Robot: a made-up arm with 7 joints. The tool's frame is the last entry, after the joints.
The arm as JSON. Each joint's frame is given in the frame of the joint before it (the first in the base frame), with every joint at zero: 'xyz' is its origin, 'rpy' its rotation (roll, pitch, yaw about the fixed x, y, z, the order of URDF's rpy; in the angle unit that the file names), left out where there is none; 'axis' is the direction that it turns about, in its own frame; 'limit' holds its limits. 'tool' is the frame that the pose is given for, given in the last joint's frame.
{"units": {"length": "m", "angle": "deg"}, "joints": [
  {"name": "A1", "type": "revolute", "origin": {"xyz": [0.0, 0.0, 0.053]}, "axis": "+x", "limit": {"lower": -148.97, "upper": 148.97}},
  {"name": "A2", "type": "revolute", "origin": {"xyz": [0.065, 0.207, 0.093]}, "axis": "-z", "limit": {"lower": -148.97, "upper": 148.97}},
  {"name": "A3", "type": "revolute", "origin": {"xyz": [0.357, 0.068, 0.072]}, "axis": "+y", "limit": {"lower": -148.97, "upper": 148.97}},
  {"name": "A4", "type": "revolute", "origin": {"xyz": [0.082, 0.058, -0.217]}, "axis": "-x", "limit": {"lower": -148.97, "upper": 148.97}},
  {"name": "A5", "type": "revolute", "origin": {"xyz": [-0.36, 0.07, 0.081]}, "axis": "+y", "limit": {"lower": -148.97, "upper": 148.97}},
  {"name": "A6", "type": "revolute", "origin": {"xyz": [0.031, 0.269, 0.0]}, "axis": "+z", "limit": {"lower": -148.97, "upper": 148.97}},
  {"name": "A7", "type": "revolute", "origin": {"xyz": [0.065, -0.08, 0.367]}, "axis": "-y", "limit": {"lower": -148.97, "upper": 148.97}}
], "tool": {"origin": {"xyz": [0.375, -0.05, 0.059]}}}
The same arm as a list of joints. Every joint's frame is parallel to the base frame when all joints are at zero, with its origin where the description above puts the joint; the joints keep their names.
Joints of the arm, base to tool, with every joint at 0 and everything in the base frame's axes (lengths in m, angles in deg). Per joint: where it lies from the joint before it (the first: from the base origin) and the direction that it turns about. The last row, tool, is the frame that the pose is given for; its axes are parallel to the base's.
A1: axis +x origin 0.0000 0.0000 0.0530
A2: axis -z origin 0.0650 0.2070 0.0930
A3: axis +y origin 0.3570 0.0680 0.0720
A4: axis -x origin 0.0820 0.0580 -0.2170
A5: axis +y origin -0.3600 0.0700 0.0810
A6: axis +z origin 0.0310 0.2690 0.0000
A7: axis -y origin 0.0650 -0.0800 0.3670
tool: origin 0.3750 -0.0500 0.0590
Joint limits (deg, base to tool): -148.97..148.97 -148.97..148.97 -148.97..148.97 -148.97..148.97 -148.97..148.97 -148.97..148.97 -148.97..148.97

